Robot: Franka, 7 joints.
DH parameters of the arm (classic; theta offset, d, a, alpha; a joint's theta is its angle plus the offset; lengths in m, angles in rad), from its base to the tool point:
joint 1: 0 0.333 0 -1.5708
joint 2: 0 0 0 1.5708
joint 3: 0 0.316 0.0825 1.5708
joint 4: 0 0 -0.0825 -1.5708
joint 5: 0 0.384 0 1.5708
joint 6: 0 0 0.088 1.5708
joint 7: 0 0.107 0 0
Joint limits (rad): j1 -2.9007..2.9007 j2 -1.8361..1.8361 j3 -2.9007..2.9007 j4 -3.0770..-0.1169 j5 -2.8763..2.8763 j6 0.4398..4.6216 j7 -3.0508..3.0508
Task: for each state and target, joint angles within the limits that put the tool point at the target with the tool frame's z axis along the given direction. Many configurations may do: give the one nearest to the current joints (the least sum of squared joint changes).
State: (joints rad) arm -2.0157 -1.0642 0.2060 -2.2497 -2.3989 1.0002 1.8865
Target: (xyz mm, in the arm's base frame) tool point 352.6 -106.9 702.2 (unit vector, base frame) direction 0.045 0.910 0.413
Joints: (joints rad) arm -2.1789 -1.2504 1.0279 -2.2926 -2.4169 0.6043 1.8865
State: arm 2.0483 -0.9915 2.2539 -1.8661 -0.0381 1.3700 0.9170
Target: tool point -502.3 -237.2 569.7 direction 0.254 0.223 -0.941
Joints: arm 1.5882 -0.3721 1.7682 -1.5009 0.1962 1.2746 0.9170
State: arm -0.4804 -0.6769 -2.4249 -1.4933 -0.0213 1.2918 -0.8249
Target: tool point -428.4 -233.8 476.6 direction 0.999 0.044 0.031
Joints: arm -0.5481 -0.5687 -2.0501 -1.6764 0.6419 0.6825 -0.8249
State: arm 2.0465 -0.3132 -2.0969 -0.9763 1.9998 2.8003 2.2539
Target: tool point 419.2 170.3 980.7 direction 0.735 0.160 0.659
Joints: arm 1.5499 0.5198 -1.8195 -0.8622 2.3904 3.1266 2.2539
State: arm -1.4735 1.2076 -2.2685 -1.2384 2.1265 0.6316 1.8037
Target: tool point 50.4 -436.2 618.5 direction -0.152 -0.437 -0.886
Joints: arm -0.6192 1.8361 -2.6875 -2.0811 1.6324 0.8648 1.8037
